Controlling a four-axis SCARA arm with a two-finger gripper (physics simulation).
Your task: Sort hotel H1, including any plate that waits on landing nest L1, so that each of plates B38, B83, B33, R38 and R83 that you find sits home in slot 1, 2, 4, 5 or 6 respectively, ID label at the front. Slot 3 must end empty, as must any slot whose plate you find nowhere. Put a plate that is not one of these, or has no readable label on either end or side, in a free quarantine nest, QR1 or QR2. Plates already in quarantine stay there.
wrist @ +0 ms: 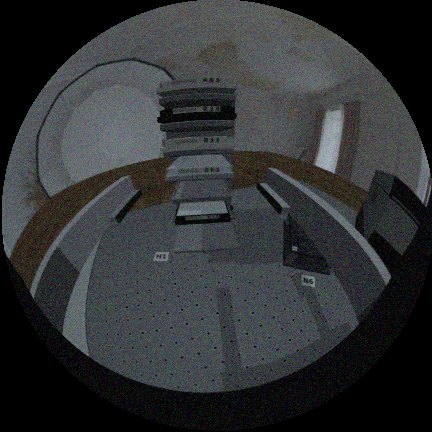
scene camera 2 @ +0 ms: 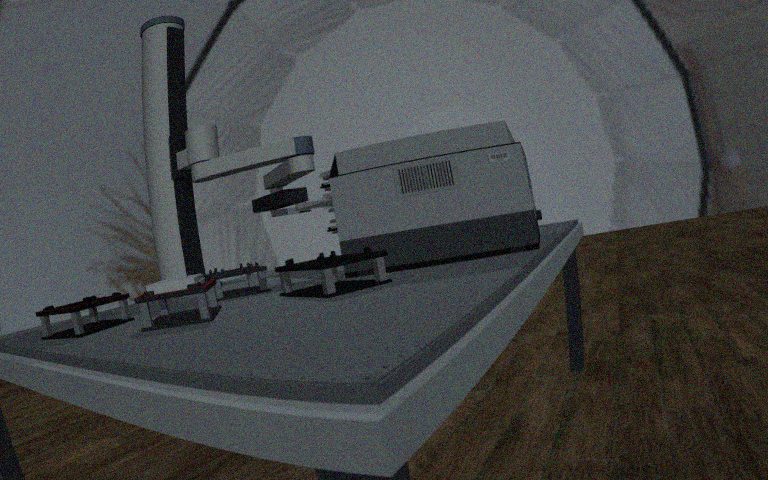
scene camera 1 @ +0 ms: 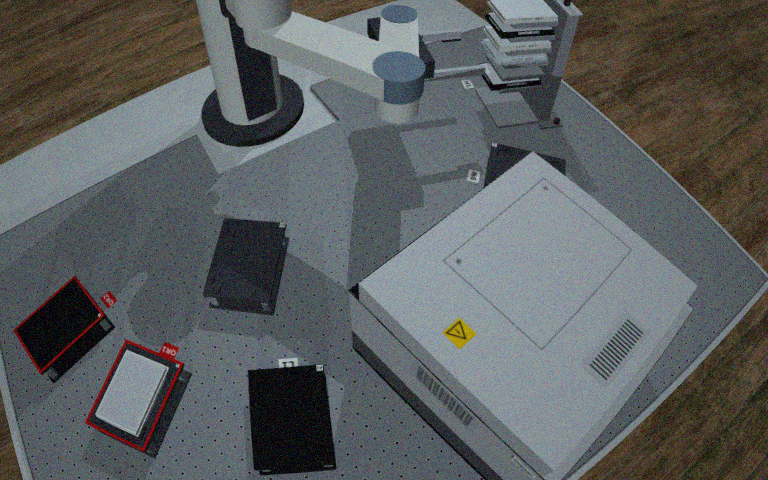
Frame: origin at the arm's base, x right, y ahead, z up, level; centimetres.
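Seen in the pictures: gripper, fingertip midpoint: (wrist: 197, 178) (scene camera 2: 321, 205) (scene camera 1: 471, 50); arm's base at its link origin: (scene camera 1: 252, 110).
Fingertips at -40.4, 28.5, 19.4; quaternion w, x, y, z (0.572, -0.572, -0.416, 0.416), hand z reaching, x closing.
Note:
Pixels of each thing's top centre, then the offset from my fingertips to it, as dx, dy, dz. "pt": a spot on its surface instead.
- Hotel H1 at a spot on its surface: (scene camera 1: 557, 62) pt -14.6, +11.9, +0.3
- pale plate at its top centre: (wrist: 197, 92) (scene camera 1: 523, 6) -10.0, +3.1, +10.7
- black plate at a spot on its surface: (wrist: 170, 116) pt -4.8, -1.4, +6.1
- pale plate B33 at a spot on its surface: (wrist: 172, 145) pt -4.9, -1.4, +2.8
- pale plate B83 at its top centre: (wrist: 199, 157) (scene camera 1: 515, 46) -10.0, +3.1, +0.0
- empty shelf at its top centre: (wrist: 201, 183) (scene camera 1: 515, 64) -11.0, +3.5, -5.0
- black-edged plate at its top centre: (wrist: 201, 195) (scene camera 1: 509, 71) -10.0, +3.1, -7.1
- Landing nest L1 at its top centre: (scene camera 1: 288, 414) (scene camera 2: 326, 253) +66.5, +42.8, -12.1
- Nest QR1 at a spot on its surface: (scene camera 1: 116, 433) pt +93.1, +32.1, -13.1
- white plate at its top centre: (scene camera 2: 176, 279) (scene camera 1: 130, 390) +87.7, +27.2, -11.7
- nest QR2 at its top centre: (scene camera 2: 82, 299) (scene camera 1: 56, 321) +97.2, +7.2, -12.5
- large white instrument at its top centre: (scene camera 1: 547, 285) (scene camera 2: 437, 143) +30.4, +51.9, +6.2
- dark nest at its top centre: (scene camera 1: 243, 254) (scene camera 2: 232, 266) +59.6, +13.6, -12.1
Hotel H1 (scene camera 1: 557, 62) stands at the back right. In the wrist view, from the top: a pale plate (wrist: 197, 86), label blurred, perhaps R83; a black plate (wrist: 170, 116), apparently R38; pale plate B33 (wrist: 172, 145); pale plate B83 (wrist: 200, 162), third from the bottom; an empty shelf (wrist: 202, 190); and a black-edged plate (wrist: 202, 207) at the bottom, label unreadable. My gripper (scene camera 1: 472, 52) (scene camera 2: 325, 204) (wrist: 197, 178) is open and empty, its fingers pointing at the hotel, short of the plates. Landing nest L1 (scene camera 1: 291, 418) is empty. Nest QR1 (scene camera 1: 116, 433) holds a white plate (scene camera 1: 131, 392); nest QR2 (scene camera 1: 59, 322) is empty.
A large white instrument (scene camera 1: 526, 271) (scene camera 2: 430, 192) stands right of the arm. A dark nest (scene camera 1: 526, 161) (wrist: 305, 260) by the N6 tag stands between it and the hotel. Another dark nest (scene camera 1: 247, 263) stands in front of the arm's column (scene camera 1: 226, 62) (scene camera 2: 158, 141).

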